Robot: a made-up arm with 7 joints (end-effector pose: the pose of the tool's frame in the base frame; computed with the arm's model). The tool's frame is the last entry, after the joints. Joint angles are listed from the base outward.
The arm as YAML. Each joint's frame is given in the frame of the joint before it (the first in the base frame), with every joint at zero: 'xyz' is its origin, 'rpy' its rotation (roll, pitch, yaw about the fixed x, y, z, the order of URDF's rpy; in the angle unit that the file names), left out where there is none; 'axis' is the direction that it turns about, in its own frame. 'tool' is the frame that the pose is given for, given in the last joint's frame.
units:
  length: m
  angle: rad
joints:
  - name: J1
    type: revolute
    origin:
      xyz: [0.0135, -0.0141, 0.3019]
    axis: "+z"
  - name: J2
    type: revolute
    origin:
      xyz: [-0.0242, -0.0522, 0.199]
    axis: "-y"
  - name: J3
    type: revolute
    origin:
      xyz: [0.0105, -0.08, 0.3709]
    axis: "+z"
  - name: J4
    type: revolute
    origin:
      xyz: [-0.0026, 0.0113, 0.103]
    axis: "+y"
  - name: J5
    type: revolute
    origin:
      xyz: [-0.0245, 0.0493, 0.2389]
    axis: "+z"
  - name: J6
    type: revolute
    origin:
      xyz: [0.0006, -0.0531, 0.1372]
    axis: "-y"
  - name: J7
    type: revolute
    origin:
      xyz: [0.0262, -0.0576, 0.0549]
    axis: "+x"
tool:
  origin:
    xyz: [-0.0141, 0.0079, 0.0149]
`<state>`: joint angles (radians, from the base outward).
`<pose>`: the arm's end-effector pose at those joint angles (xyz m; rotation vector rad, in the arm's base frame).
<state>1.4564 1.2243 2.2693 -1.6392 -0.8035 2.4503 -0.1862</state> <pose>0.3803 -0.3150 0.7945 3.0322 0.7030 -0.3750</pose>
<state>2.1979 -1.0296 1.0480 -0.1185 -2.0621 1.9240 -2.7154</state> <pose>-0.1802 0.5749 1.0955 -1.1520 -2.1226 -1.2362</pose>
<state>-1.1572 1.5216 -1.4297 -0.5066 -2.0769 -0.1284 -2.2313</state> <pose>-0.1326 0.7909 0.6002 2.0458 0.2514 -1.5227</pose>
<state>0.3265 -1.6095 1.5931 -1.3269 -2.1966 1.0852 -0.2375</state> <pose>0.6524 -0.3912 0.6235 -0.5476 0.9206 -1.0001</pose>
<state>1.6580 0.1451 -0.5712 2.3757 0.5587 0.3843 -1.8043</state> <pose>0.2974 0.1887 0.6859 -1.2385 0.5946 2.4968</pose>
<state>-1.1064 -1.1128 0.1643 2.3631 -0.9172 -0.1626 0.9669</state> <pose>0.0844 -0.3781 0.2508 0.0723 -2.7826 0.8678</pose>
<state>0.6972 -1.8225 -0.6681 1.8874 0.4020 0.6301 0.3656</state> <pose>0.4721 -0.1950 0.1160 -0.5423 2.1357 -1.3804</pose>
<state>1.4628 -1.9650 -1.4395 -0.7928 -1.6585 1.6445 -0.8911</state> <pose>-0.1623 0.5614 0.1635 0.9862 2.4115 0.5953</pose>
